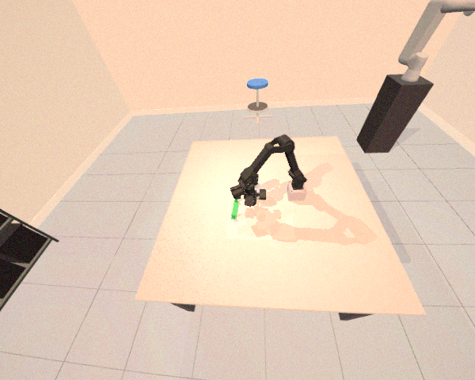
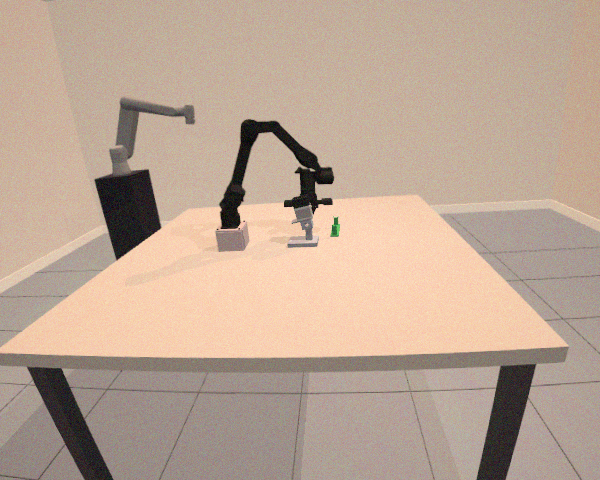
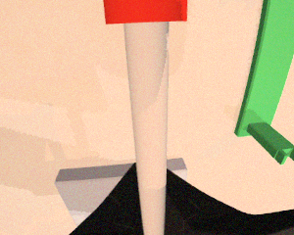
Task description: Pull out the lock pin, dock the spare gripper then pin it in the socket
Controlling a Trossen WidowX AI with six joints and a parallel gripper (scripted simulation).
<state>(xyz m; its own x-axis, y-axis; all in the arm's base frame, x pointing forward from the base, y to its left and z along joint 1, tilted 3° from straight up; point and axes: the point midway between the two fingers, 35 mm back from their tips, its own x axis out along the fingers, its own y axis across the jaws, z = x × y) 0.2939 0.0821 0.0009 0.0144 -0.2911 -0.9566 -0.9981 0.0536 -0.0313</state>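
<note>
The mount lies 10 mm behind my gripper tip and 80 mm to the right of it. From my gripper tip the other things lie so: spare gripper (10 mm behind, 80 mm to the right, 80 mm above); then green cradle (100 mm ahead, 50 mm to the left, 20 mm below).
</note>
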